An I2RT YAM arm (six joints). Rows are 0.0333 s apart.
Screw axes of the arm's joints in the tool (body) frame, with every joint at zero. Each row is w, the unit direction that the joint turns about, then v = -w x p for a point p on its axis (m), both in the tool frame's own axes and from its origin. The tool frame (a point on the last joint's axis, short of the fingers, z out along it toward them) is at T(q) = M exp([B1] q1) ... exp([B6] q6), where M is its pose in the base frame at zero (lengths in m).
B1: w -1 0 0 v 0 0.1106 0
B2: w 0 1 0 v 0.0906 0 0.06
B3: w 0 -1 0 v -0.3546 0 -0.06
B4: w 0 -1 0 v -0.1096 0 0
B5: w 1 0 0 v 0 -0.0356 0
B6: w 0 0 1 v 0 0 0
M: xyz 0.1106 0 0.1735 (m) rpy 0 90 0 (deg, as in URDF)
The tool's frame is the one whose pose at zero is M.
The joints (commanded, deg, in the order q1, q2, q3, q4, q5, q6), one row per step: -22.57, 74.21, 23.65, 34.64, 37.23, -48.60; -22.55, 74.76, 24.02, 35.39, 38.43, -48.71; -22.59, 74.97, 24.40, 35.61, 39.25, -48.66; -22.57, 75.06, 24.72, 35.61, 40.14, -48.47; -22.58, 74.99, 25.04, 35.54, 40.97, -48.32; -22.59, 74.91, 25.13, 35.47, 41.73, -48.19; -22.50, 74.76, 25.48, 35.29, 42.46, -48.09; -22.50, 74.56, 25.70, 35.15, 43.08, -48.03; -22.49, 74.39, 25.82, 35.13, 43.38, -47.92; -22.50, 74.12, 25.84, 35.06, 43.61, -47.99
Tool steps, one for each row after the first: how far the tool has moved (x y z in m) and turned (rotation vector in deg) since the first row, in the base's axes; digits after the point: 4 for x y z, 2 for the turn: 0.0015, -0.0012, 0.0011, -0.57, -0.31, -1.11; 0.0024, -0.0022, 0.0027, -0.89, -0.63, -1.95; 0.0030, -0.0028, 0.0042, -1.11, -0.92, -2.83; 0.0033, -0.0034, 0.0061, -1.36, -1.26, -3.68; 0.0030, -0.0037, 0.0068, -1.52, -1.39, -4.45; 0.0035, -0.0038, 0.0091, -1.76, -1.71, -5.08; 0.0034, -0.0041, 0.0109, -1.98, -1.97, -5.70; 0.0033, -0.0042, 0.0122, -2.09, -2.29, -6.00; 0.0028, -0.0041, 0.0133, -2.25, -2.41, -6.22
